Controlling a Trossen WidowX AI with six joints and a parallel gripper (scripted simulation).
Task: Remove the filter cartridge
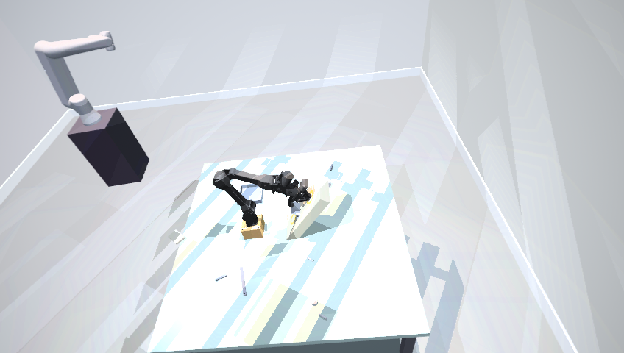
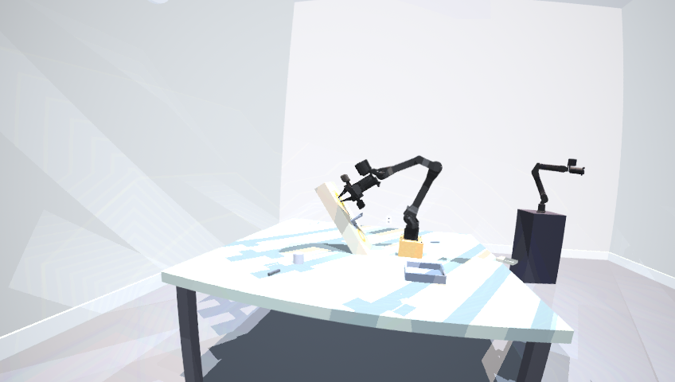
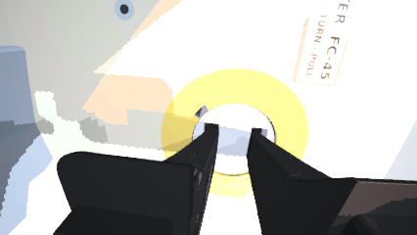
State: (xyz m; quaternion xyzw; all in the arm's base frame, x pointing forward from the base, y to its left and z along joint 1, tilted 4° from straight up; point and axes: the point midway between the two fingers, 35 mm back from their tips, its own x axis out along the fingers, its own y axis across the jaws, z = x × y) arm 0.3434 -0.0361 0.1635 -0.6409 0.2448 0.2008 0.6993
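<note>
The cream service panel lies 4 cm behind my gripper tip and 8 cm below it. From my gripper tip the other things lie so: round filter cartridge 1 cm ahead, 1 cm below; then blue-grey tray 40 cm behind, 32 cm to the left, 23 cm below.
</note>
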